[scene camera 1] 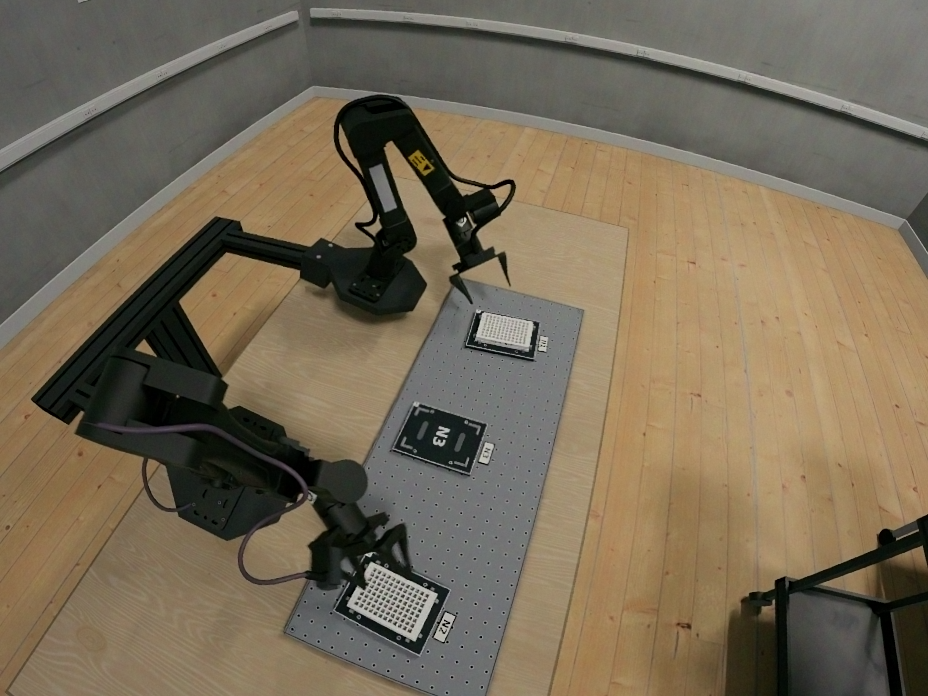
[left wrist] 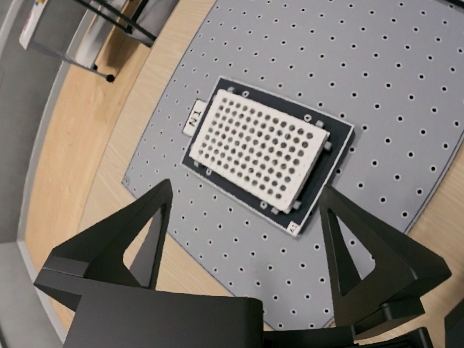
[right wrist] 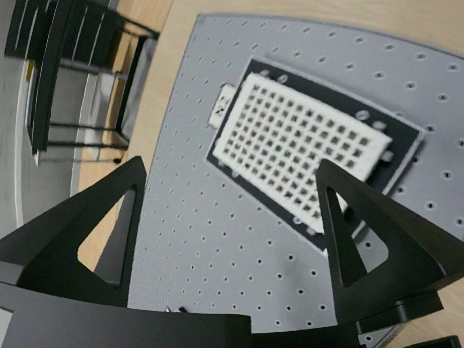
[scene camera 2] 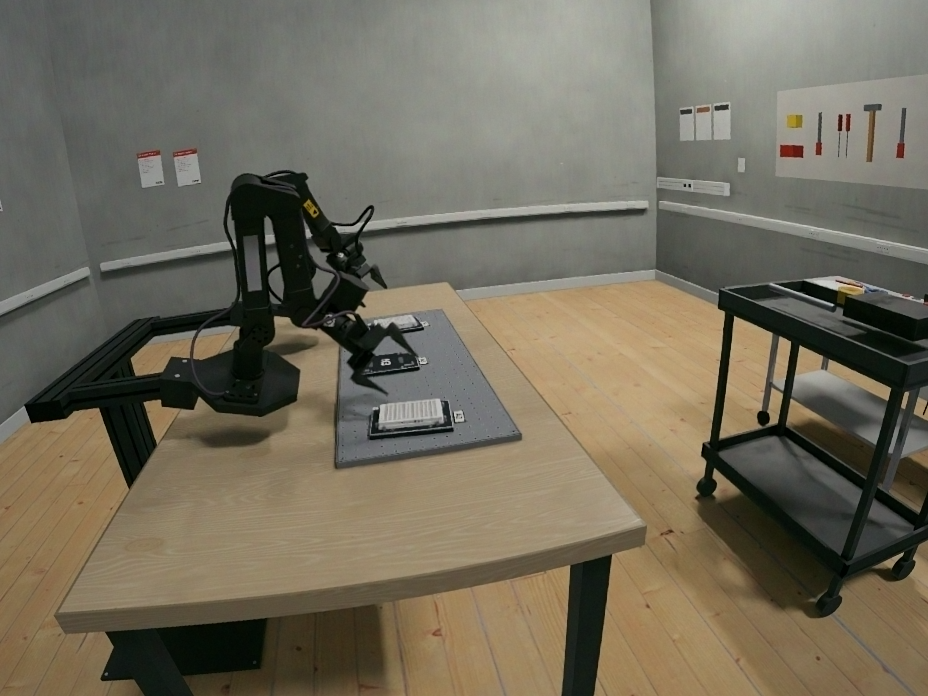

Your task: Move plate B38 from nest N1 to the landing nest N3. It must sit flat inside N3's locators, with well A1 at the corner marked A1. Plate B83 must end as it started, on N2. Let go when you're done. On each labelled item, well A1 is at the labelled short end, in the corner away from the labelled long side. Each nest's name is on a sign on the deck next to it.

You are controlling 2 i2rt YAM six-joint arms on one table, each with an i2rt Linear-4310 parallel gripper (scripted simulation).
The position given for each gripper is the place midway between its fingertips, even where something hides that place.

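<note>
The left gripper (left wrist: 247, 189) is part of the scene together with the right gripper (scene camera 1: 385, 583), which the right wrist view shows too (right wrist: 232, 165).
</note>
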